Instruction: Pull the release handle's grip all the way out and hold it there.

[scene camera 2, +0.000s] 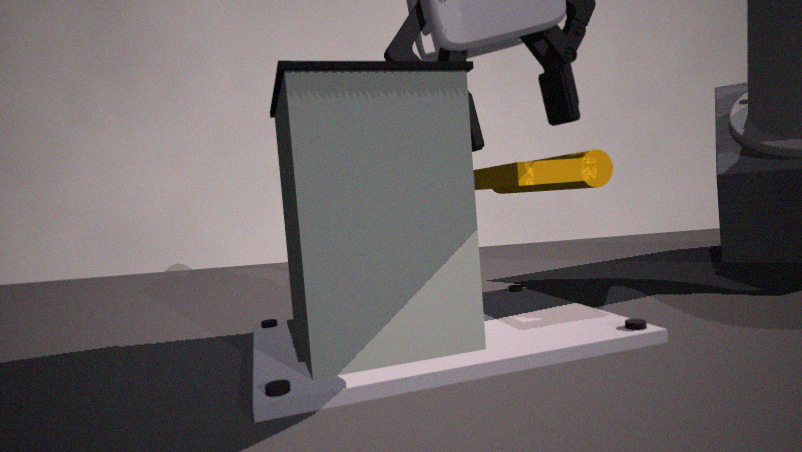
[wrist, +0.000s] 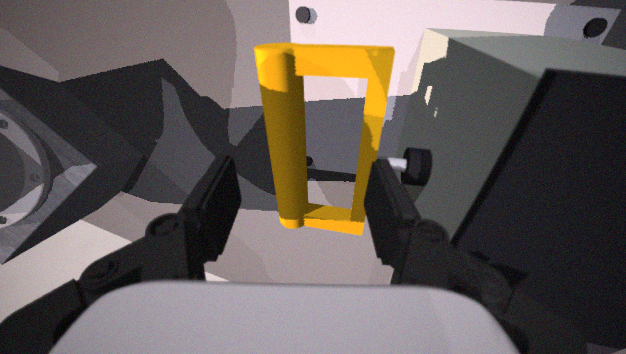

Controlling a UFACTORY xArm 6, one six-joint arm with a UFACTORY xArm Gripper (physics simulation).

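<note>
The yellow release handle's grip [scene camera 2: 597, 168] [wrist: 284, 145] is a thick round bar at the outer end of a rectangular yellow frame. The frame stands out from the side of a grey-green box [scene camera 2: 381, 196] [wrist: 465, 115]. A short pale rod [wrist: 398, 164] shows between the frame and a black collar [wrist: 417, 166] on the box. My gripper [scene camera 2: 522, 133] [wrist: 302, 179] is open and empty, above the handle. In the wrist view its fingers lie on either side of the grip, one overlapping the frame's inner bar. The nearer finger to the box is partly hidden by it in the scene view.
The box has a dark lid [scene camera 2: 376, 65] [wrist: 555, 165], close beside my gripper. It stands on a pale base plate [scene camera 2: 561, 331] [wrist: 360, 22] with dark bolts at its corners. The robot's dark pedestal [scene camera 2: 758, 213] stands at the right in the scene view.
</note>
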